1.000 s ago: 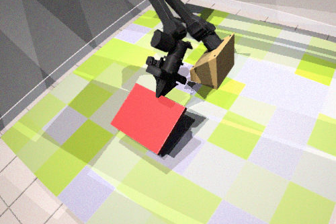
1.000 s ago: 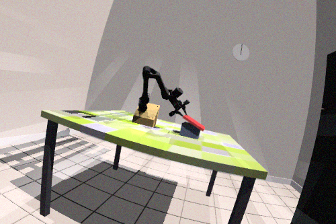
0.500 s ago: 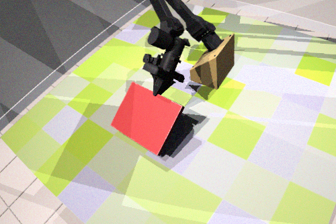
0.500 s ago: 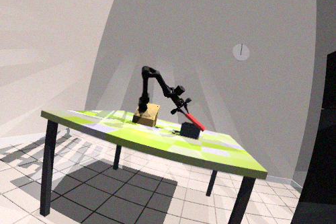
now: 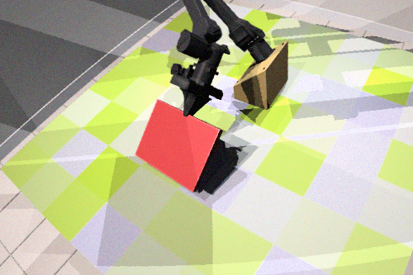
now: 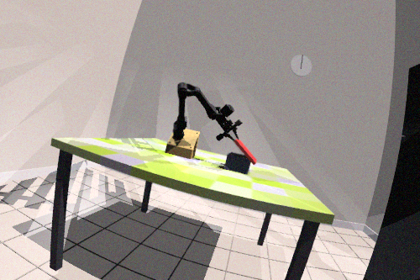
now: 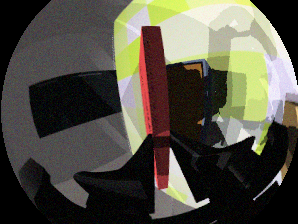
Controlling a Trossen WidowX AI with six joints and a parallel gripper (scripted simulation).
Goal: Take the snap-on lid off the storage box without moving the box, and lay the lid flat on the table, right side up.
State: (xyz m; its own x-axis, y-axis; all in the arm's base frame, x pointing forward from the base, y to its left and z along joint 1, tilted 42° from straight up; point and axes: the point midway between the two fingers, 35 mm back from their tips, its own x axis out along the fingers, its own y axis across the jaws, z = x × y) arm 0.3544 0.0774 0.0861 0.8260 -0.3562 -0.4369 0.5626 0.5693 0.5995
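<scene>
The flat red lid is 7 cm ahead of my gripper tip and 5 cm below it. Round my gripper tip: box: 13 cm below, 4 cm ahead.
</scene>
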